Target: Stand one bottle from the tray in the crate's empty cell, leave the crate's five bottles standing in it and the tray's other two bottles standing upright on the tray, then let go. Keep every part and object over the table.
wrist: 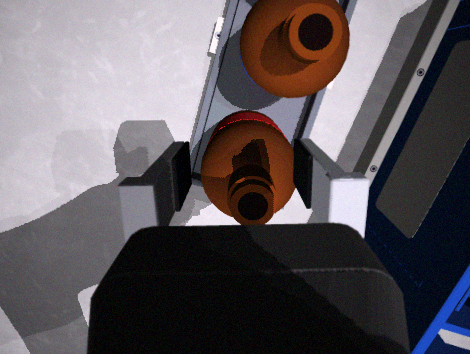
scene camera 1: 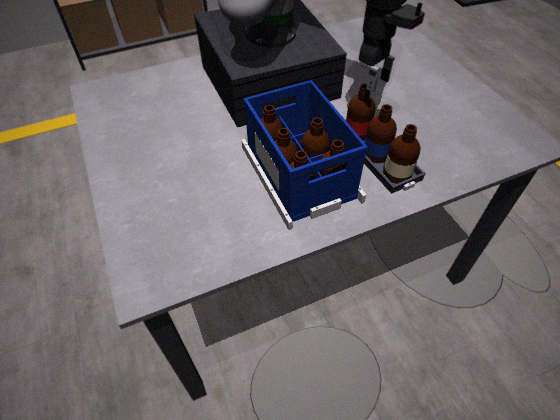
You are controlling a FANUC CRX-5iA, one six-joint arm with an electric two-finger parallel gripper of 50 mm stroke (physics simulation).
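Where they show: gripper, between the fingertips: (wrist: 241,161) (scene camera 1: 377,85); arm's base, origin of its link: (scene camera 1: 270,32).
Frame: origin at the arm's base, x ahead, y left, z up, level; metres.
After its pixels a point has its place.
Note:
Three brown bottles stand upright on the dark tray (scene camera 1: 395,186) @[z -0.144, x 0.553, y 0.154 m] (wrist: 287,112) @[z -0.163, x 0.368, y 0.138 m]: a red-labelled one (scene camera 1: 360,114) @[z -0.069, x 0.351, y 0.139 m] (wrist: 247,165) @[z -0.041, x 0.333, y 0.167 m] at its back end, a blue-labelled one (scene camera 1: 381,132) @[z -0.060, x 0.442, y 0.153 m] (wrist: 295,55) @[z -0.018, x 0.402, y 0.174 m] in the middle and a cream-labelled one (scene camera 1: 404,155) @[z -0.065, x 0.529, y 0.172 m] in front. The blue crate (scene camera 1: 327,187) @[z -0.085, x 0.551, y -0.033 m] (wrist: 425,260) @[z -0.026, x 0.330, y 0.034 m] holds five upright bottles; its back right cell is empty. My gripper (scene camera 1: 379,82) @[z 0.009, x 0.345, y 0.177 m] (wrist: 241,161) @[z 0.009, x 0.345, y 0.177 m] is open and empty, just above and behind the red-labelled bottle in the scene view. In the wrist view that bottle shows between the fingertips, with narrow gaps either side; the exact fingertip height is unclear.
The crate stands between white locating strips (scene camera 1: 267,185) @[z -0.140, x 0.454, y -0.149 m], left of the tray with a narrow gap between them. The dark robot pedestal (scene camera 1: 280,65) @[z -0.010, x 0.157, y -0.019 m] stands behind the crate. The table's front edge (scene camera 1: 350,241) @[z -0.184, x 0.647, y -0.004 m] runs in front of crate and tray.

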